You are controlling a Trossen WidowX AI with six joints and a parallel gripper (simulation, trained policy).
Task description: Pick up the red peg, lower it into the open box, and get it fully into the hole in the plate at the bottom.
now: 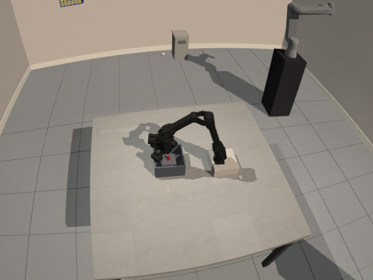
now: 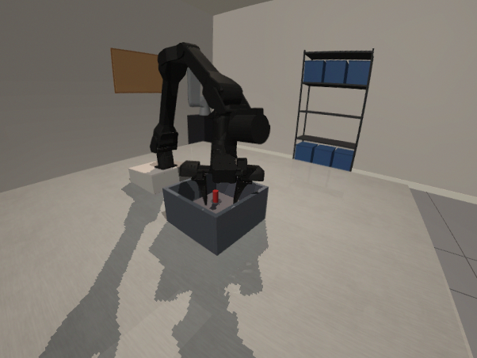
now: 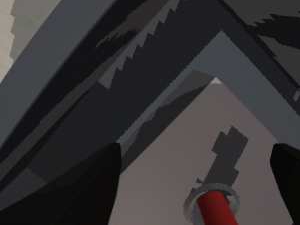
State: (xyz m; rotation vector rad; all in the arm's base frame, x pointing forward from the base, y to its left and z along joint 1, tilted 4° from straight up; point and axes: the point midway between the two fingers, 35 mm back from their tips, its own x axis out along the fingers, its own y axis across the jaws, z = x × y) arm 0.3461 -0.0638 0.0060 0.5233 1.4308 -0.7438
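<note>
My gripper tip is 30 mm past the light grey plate, 20 mm to the right of it and 20 mm above it. Also, from my gripper tip: dark grey box (40 mm below, 30 mm behind, 20 mm to the left); then red peg (30 mm behind, 20 mm to the left, 20 mm below).
</note>
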